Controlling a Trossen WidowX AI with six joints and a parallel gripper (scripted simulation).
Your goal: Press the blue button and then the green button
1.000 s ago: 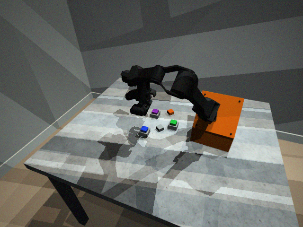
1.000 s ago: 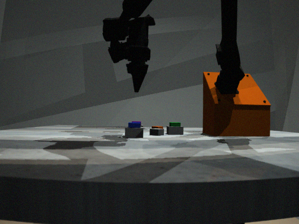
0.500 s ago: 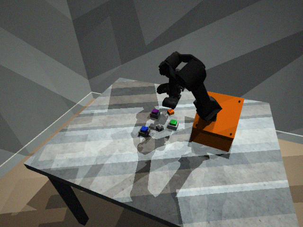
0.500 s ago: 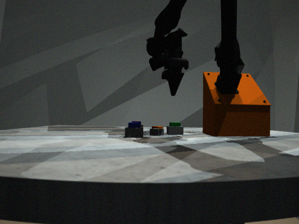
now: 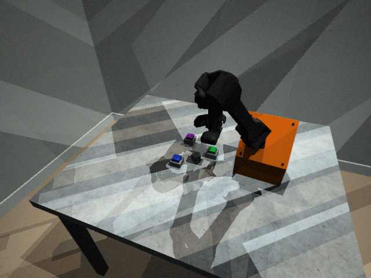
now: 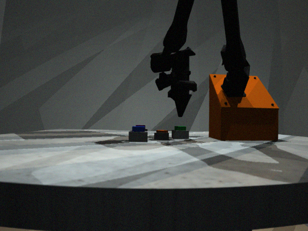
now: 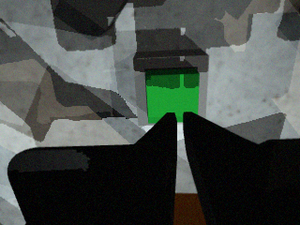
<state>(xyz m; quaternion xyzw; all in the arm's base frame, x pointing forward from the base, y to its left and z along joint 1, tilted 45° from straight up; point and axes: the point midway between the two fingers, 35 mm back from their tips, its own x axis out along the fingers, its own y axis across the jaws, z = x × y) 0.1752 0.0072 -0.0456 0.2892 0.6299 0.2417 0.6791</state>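
The green button is 40 mm below my gripper tip. Also, from my gripper tip: purple button 130 mm ahead, 60 mm to the right, 40 mm below; then small grey block 60 mm ahead, 40 mm to the left, 60 mm below; then small orange block 40 mm ahead, 110 mm to the right, 60 mm below.
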